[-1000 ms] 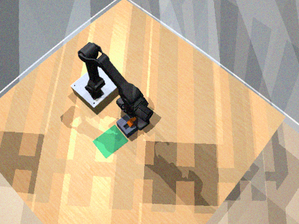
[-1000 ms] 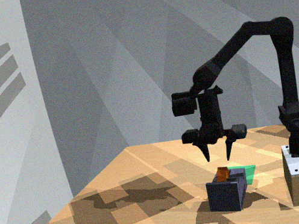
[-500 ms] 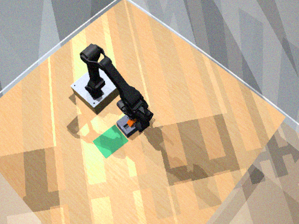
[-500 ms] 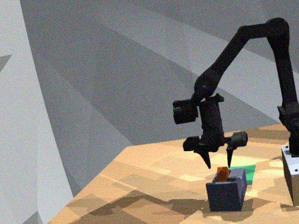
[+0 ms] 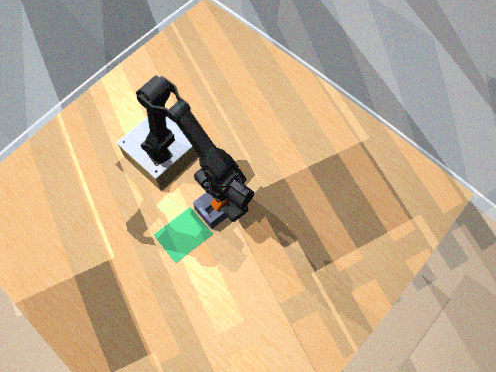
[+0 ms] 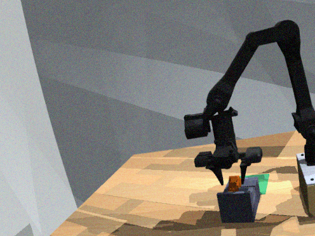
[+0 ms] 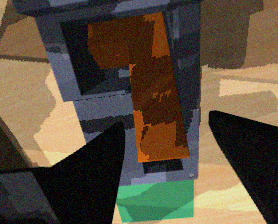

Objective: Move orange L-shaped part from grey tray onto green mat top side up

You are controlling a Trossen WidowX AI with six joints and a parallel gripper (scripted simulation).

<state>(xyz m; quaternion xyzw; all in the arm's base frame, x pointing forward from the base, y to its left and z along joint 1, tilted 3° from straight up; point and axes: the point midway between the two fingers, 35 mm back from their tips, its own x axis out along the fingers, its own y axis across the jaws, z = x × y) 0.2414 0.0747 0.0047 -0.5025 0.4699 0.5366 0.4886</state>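
Now: the orange L-shaped part 2 cm behind my gripper tip, 3 cm to the left of it and 4 cm below it. Also, from my gripper tip: green mat (1 cm behind, 15 cm to the right, 9 cm below).
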